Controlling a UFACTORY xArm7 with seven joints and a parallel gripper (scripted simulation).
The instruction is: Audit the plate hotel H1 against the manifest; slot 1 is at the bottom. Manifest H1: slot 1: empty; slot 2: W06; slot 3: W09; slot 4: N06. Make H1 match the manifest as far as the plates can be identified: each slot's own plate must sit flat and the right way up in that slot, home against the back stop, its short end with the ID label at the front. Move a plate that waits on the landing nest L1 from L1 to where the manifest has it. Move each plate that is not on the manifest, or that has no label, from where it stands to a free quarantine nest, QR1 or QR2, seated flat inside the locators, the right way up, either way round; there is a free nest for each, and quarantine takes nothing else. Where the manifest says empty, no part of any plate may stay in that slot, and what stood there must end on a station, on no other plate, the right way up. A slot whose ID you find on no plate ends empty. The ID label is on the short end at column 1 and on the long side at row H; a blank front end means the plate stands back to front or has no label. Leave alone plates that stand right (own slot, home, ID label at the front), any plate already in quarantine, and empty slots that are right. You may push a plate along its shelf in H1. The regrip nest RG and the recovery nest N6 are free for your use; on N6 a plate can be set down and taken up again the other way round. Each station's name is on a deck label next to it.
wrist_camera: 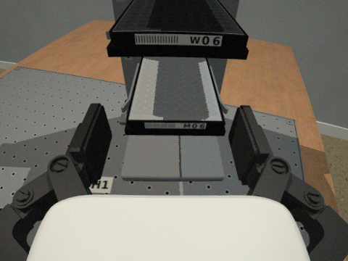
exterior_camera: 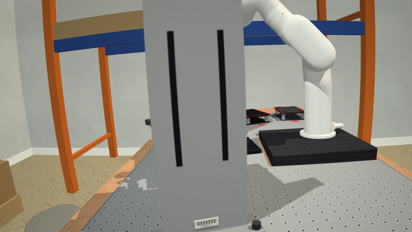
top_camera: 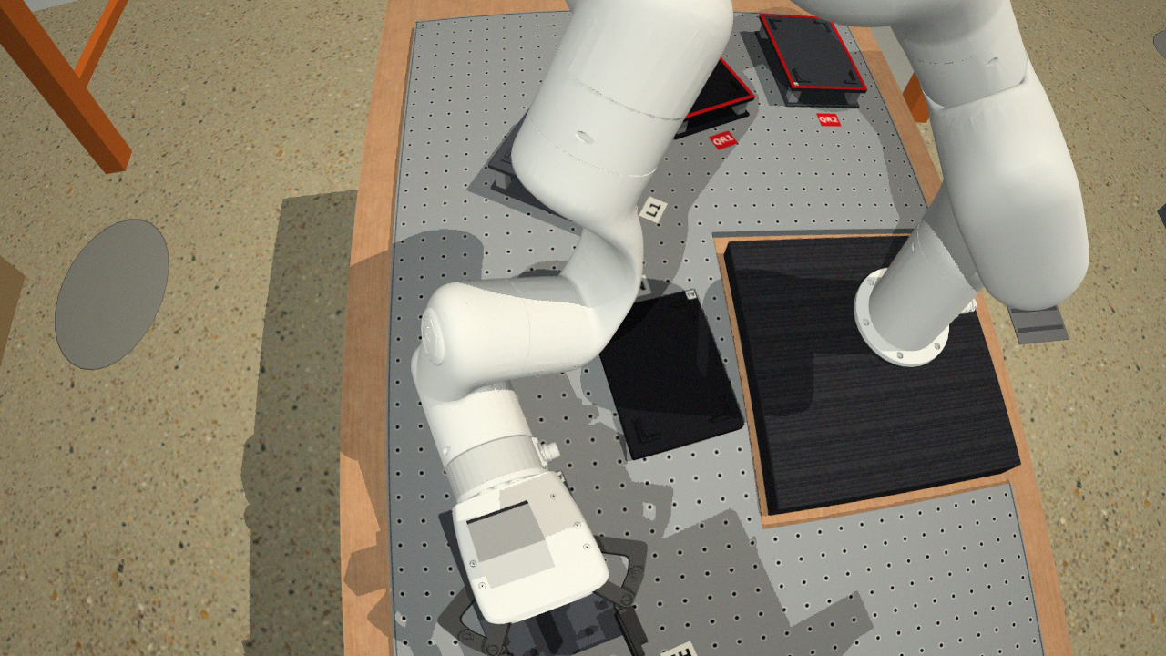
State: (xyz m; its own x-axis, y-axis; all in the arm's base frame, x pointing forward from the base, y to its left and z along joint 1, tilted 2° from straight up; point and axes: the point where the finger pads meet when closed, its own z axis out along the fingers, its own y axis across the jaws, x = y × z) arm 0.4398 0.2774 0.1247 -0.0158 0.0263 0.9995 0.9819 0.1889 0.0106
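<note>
My hand is 10 mm past the white well plate, 90 mm to the right of it and 30 mm above it. From my hand the other things lie so: H1 deck label: 100 mm behind, 20 mm to the left, 150 mm below; plate hotel H1: 30 mm behind, 170 mm to the left, 50 mm above; regrip nest RG: 20 mm ahead, 90 mm to the right, 90 mm below.
</note>
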